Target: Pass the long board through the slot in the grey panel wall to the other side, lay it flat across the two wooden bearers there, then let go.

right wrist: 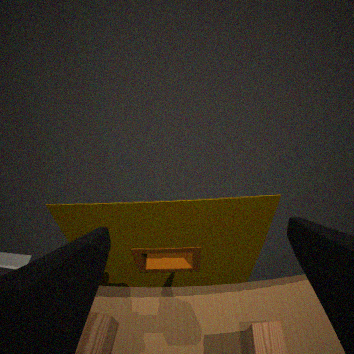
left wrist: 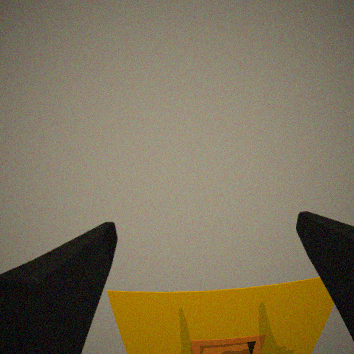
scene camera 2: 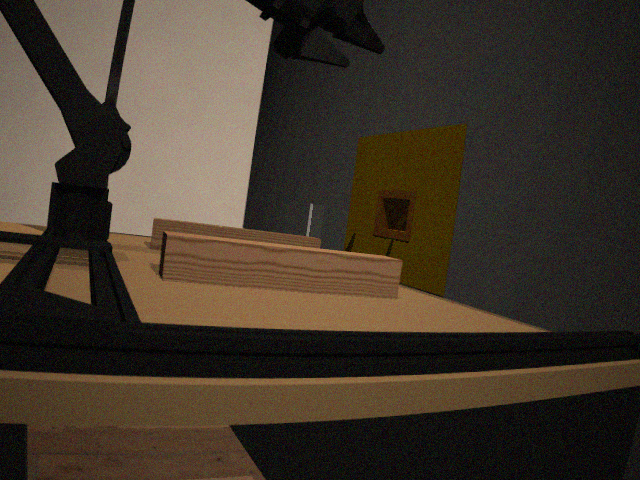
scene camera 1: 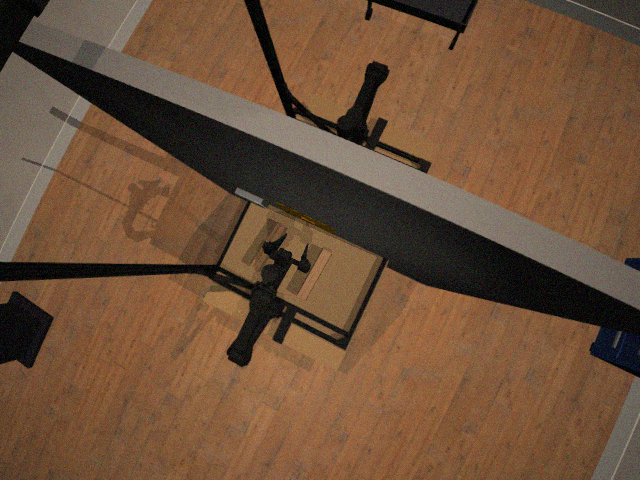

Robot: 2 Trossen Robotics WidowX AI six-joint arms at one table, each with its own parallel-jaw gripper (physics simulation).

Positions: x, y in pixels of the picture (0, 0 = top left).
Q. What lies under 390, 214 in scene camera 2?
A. A slot.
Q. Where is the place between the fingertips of my right gripper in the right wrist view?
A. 199, 232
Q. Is my right gripper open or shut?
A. Open.
